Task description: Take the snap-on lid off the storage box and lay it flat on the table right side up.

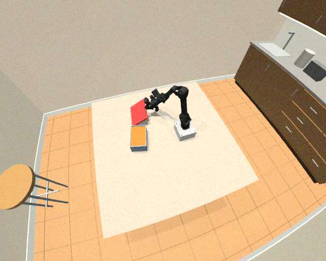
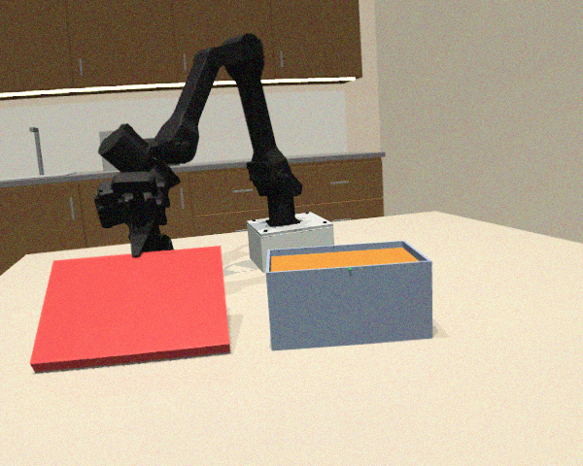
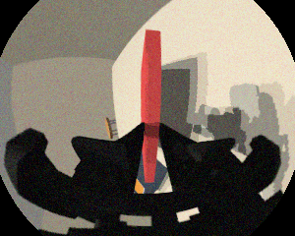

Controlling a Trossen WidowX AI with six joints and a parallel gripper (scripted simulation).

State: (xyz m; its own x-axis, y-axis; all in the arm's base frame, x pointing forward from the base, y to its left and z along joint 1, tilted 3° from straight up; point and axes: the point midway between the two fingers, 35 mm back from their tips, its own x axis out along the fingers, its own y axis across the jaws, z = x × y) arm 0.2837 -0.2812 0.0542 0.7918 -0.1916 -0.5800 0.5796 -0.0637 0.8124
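The red lid is 70 mm ahead of my gripper tip and 40 mm below it. Also, from my gripper tip: blue-grey storage box: 120 mm ahead, 280 mm to the left, 50 mm below.
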